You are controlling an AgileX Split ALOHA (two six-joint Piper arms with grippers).
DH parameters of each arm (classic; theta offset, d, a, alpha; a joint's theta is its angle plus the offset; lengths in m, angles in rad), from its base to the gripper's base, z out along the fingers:
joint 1: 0 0.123 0 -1.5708
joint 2: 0.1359 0 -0.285 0
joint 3: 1.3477 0 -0.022 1.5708
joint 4: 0 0.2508 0 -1.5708
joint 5: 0 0 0.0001 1.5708
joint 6: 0 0.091 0 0
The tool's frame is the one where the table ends.
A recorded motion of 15 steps. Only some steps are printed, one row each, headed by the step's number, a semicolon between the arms.
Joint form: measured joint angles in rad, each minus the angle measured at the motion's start. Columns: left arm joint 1, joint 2, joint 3, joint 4, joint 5, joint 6; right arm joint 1, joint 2, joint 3, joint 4, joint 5, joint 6.
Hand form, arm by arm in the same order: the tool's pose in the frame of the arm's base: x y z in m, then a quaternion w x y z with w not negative. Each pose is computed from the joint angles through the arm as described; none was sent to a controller.
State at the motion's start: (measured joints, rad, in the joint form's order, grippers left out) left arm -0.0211 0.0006 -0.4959 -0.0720 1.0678 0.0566; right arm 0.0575 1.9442 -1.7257 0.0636 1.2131 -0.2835
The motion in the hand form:
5: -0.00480 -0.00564 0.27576 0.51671 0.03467 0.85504 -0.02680; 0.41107 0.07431 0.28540 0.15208 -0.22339 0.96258 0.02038
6: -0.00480 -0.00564 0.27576 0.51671 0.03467 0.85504 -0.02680; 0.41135 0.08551 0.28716 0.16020 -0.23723 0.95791 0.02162
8: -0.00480 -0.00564 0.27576 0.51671 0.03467 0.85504 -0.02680; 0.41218 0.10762 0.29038 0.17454 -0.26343 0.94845 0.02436
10: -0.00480 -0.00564 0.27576 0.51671 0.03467 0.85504 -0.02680; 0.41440 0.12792 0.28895 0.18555 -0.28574 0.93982 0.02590
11: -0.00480 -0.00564 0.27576 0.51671 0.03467 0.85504 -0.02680; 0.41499 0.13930 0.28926 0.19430 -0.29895 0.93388 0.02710
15: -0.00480 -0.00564 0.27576 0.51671 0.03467 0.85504 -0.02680; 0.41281 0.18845 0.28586 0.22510 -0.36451 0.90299 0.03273
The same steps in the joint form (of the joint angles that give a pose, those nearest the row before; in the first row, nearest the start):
5: 0.0000 0.0000 0.0000 0.0000 0.0000 0.0000; 0.1085 0.0000 -0.0451 0.0000 -0.0304 -0.0217
6: 0.0000 0.0000 0.0000 0.0000 0.0000 0.0000; 0.1348 0.0038 -0.0561 0.0000 -0.0402 -0.0250
8: 0.0000 0.0000 0.0000 0.0000 0.0000 0.0000; 0.1856 0.0173 -0.0864 -0.0008 -0.0536 -0.0302
10: 0.0000 0.0000 0.0000 0.0000 0.0000 0.0000; 0.2307 0.0407 -0.1149 -0.0048 -0.0721 -0.0331
11: 0.0000 0.0000 0.0000 0.0000 0.0000 0.0000; 0.2556 0.0512 -0.1304 -0.0061 -0.0855 -0.0374
15: 0.0000 0.0000 0.0000 0.0000 0.0000 0.0000; 0.3610 0.0963 -0.1805 -0.0083 -0.1453 -0.0807

